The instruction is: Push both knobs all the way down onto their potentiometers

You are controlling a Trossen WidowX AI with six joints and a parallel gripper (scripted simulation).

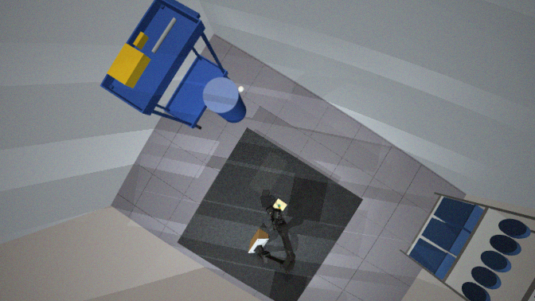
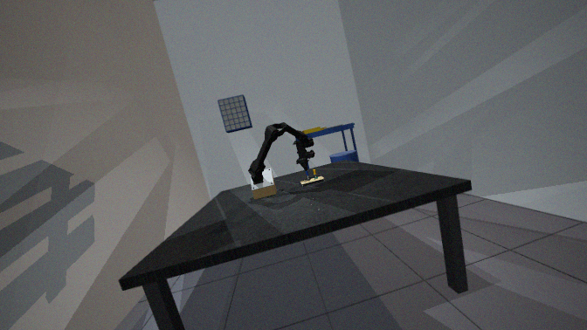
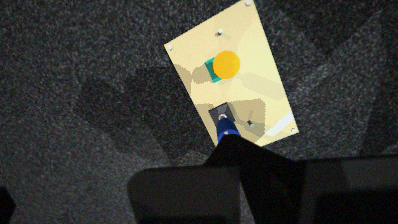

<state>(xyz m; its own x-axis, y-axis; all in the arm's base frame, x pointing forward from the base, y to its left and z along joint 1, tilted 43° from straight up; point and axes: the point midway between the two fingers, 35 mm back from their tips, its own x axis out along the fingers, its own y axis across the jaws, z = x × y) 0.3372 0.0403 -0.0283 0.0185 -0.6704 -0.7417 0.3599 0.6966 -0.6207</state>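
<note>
My gripper tip is 50 mm short of the orange knob, 20 mm to the left of it and 20 mm above it. The rest, counted from my gripper tip: blue knob 10 mm below.
</note>
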